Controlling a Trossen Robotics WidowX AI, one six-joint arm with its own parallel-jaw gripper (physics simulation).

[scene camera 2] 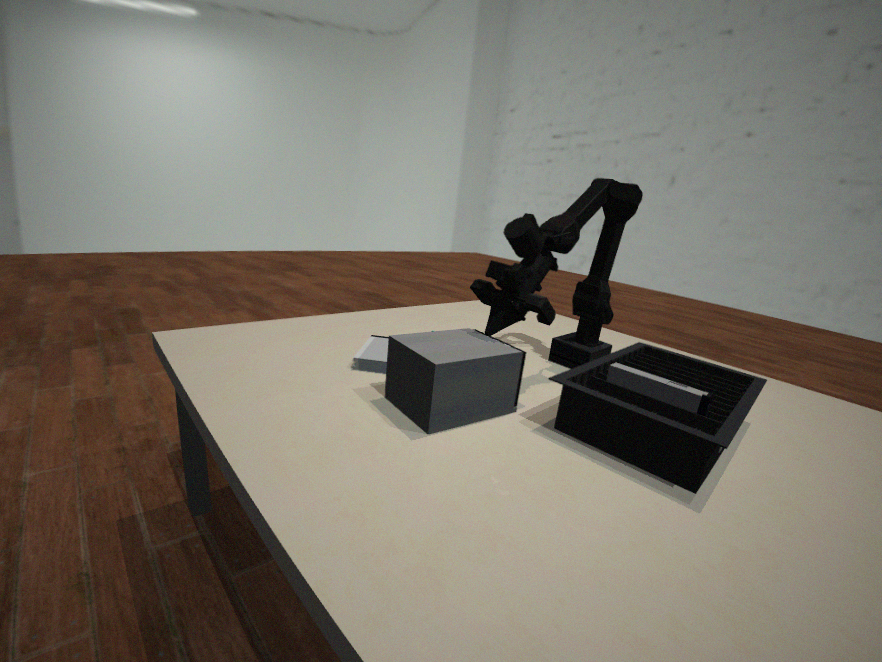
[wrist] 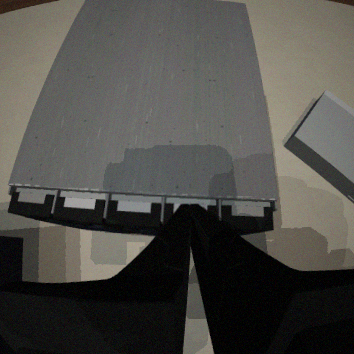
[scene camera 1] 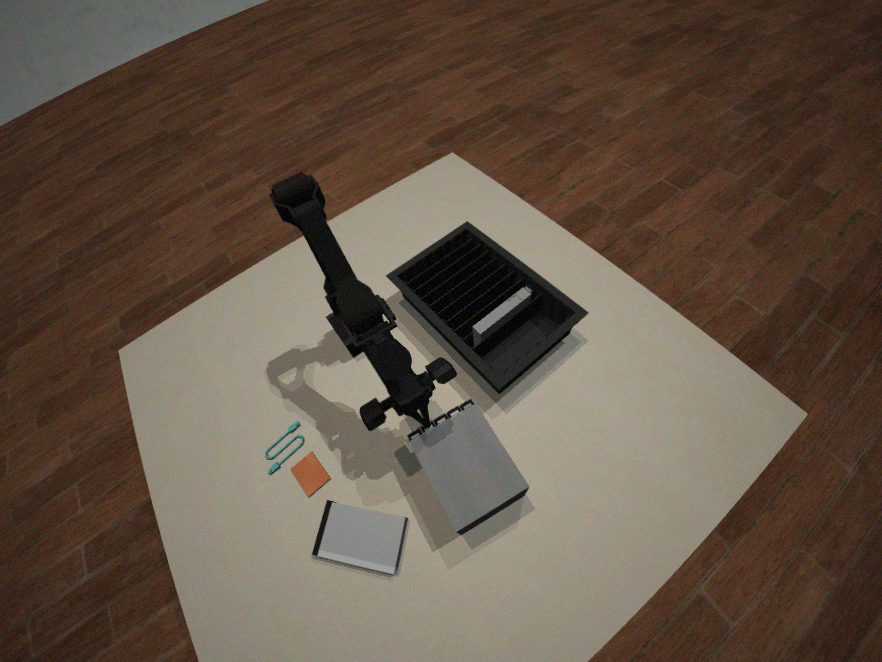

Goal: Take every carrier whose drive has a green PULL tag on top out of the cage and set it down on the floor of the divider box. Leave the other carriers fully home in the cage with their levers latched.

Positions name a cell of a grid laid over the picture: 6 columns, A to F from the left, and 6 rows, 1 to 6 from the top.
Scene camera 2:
my gripper: D4
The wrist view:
my gripper: D4
grey flat box: F3, on the table
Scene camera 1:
my gripper: C4
grey flat box: C5
orange pad: C5, on the table
